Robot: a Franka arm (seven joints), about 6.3 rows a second.
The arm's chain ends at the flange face. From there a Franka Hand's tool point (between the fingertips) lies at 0.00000 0.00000 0.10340 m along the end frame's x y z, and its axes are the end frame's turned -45 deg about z.
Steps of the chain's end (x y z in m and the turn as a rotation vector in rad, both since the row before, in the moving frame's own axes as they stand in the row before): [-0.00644 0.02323 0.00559 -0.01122 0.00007 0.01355]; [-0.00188 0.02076 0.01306 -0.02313 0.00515 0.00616]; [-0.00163 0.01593 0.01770 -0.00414 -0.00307 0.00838]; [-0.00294 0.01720 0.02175 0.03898 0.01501 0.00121]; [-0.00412 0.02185 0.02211 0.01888 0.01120 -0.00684]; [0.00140 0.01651 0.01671 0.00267 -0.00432 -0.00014]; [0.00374 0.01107 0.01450 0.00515 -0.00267 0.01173]
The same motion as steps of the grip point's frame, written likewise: [-0.02180 0.01269 0.00558 -0.00798 -0.00788 0.01355]; [-0.01733 0.01541 0.01303 -0.02000 -0.01271 0.00616]; [-0.01294 0.01019 0.01770 -0.00076 -0.00510 0.00838]; [-0.01029 0.00833 0.02166 0.01695 0.03818 0.00121]; [-0.01617 0.01197 0.02209 0.00543 0.02127 -0.00684]; [-0.01081 0.01215 0.01671 0.00494 -0.00117 -0.00014]; [-0.00500 0.00990 0.01450 0.00553 0.00175 0.01173]
